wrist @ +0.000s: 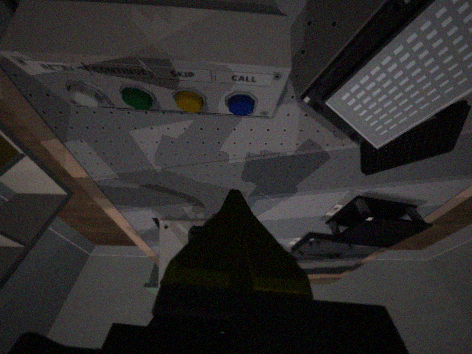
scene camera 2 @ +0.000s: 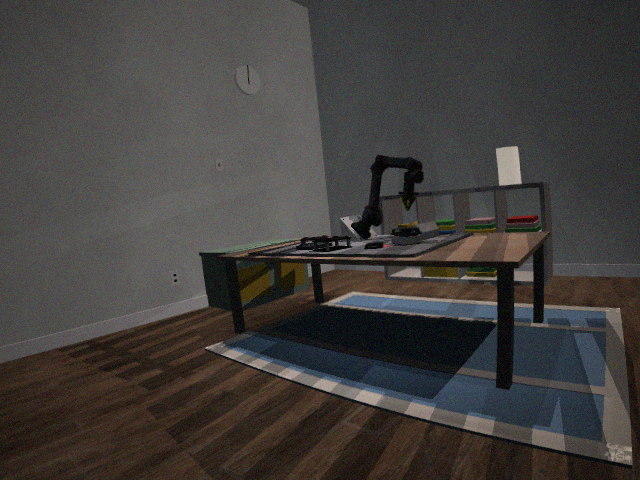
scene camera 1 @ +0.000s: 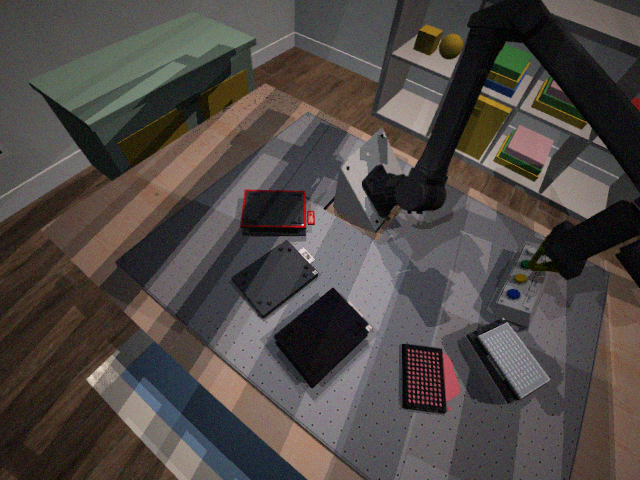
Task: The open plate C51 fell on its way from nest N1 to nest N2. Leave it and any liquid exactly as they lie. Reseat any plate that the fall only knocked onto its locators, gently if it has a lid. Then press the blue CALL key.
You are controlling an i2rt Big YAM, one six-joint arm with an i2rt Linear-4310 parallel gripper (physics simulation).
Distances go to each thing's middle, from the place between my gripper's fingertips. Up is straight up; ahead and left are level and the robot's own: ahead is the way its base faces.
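Red-framed dark plate (scene camera 1: 272, 209): my hand is 120 mm above it, 140 mm short of it and 560 mm to the left of it.
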